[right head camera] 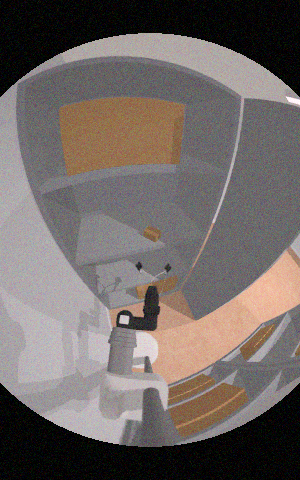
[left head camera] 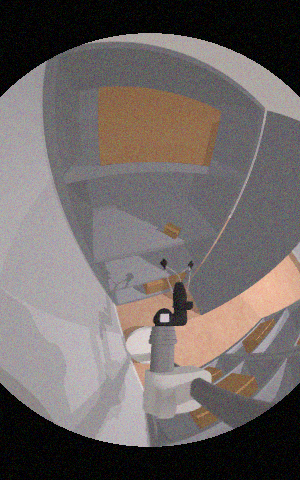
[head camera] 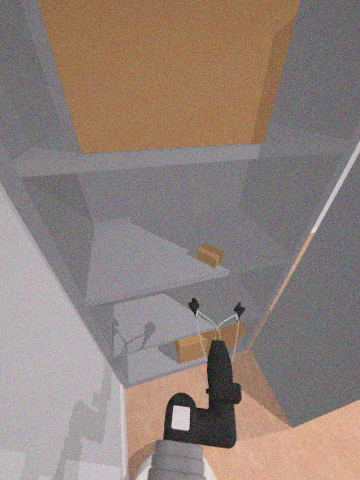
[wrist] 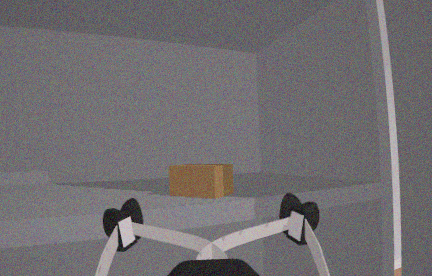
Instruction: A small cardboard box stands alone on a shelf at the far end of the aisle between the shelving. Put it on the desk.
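Places are measured from the robot's base along level axes (x ahead, y left, z up), in centimetres.
Pixels of known places: gripper, fingertip midpoint: [right head camera: 153, 262] [left head camera: 176, 259] [head camera: 215, 300] [wrist: 211, 213]; robot's base, origin of the base link: [right head camera: 137, 348] [left head camera: 146, 343].
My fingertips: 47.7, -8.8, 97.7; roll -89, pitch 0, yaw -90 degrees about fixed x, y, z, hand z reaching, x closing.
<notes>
For each thing: its top centre in the pictures, then the offset to it from my fingertips, as dx, dy, dz. Level surfaces: height alone.
- small cardboard box, middle of its top: [wrist: 200, 164] [head camera: 210, 250] [right head camera: 152, 230] [left head camera: 172, 227] +21.2, +1.6, +3.6
- grey shelf, its level: dz -1.4
- large cardboard box, middle of its top: [left head camera: 155, 99] [right head camera: 120, 105] +24.0, +18.0, +71.3
The small cardboard box [head camera: 210, 255] [left head camera: 172, 230] [right head camera: 152, 233] [wrist: 200, 181] stands alone on a grey shelf [head camera: 135, 265] [wrist: 125, 210], near the shelf's front edge. My gripper [head camera: 216, 308] [left head camera: 177, 264] [right head camera: 153, 267] [wrist: 211, 213] is open, with its two fingers wide apart and nothing between them. It is in front of the shelving, short of the box and not touching it. In the wrist view the box shows beyond the fingertips, a little left of midway between them and higher in the picture. The desk does not show in these views.
A large cardboard box [head camera: 165, 75] [left head camera: 155, 127] [right head camera: 120, 135] fills the shelf above. A long box [head camera: 192, 350] is on a low shelf, partly behind the gripper. A pale wall [head camera: 40, 300] is at left, a grey panel [head camera: 320, 300] at right. Other shelving holds boxes [left head camera: 240, 387] at lower right.
</notes>
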